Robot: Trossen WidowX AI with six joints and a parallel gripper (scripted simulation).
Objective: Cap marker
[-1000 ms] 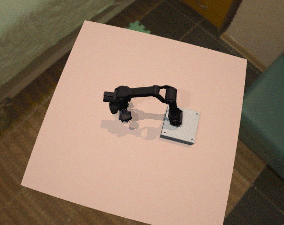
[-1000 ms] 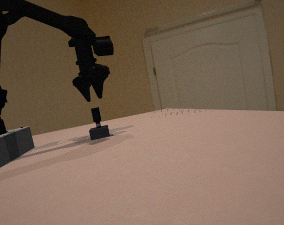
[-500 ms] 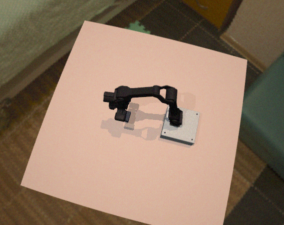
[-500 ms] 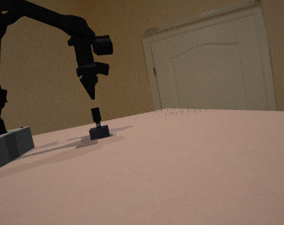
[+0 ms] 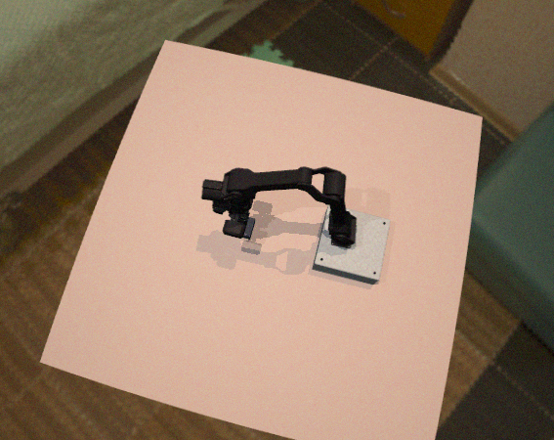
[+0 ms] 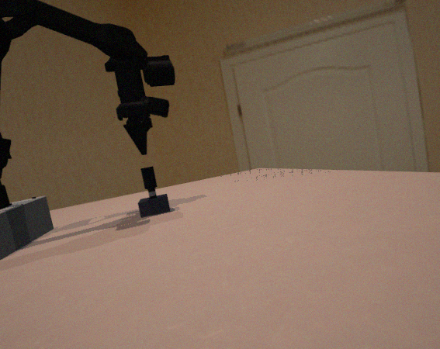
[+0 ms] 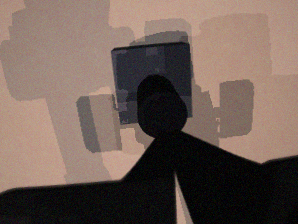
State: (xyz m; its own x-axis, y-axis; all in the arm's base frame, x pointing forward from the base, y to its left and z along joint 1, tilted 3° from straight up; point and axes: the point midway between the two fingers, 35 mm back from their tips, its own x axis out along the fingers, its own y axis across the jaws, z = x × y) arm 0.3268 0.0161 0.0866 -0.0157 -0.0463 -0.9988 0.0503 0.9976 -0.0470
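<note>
Now: gripper tip 5 cm above the dark cap. The rest, counted from my gripper tip: holder block: 12 cm below.
</note>
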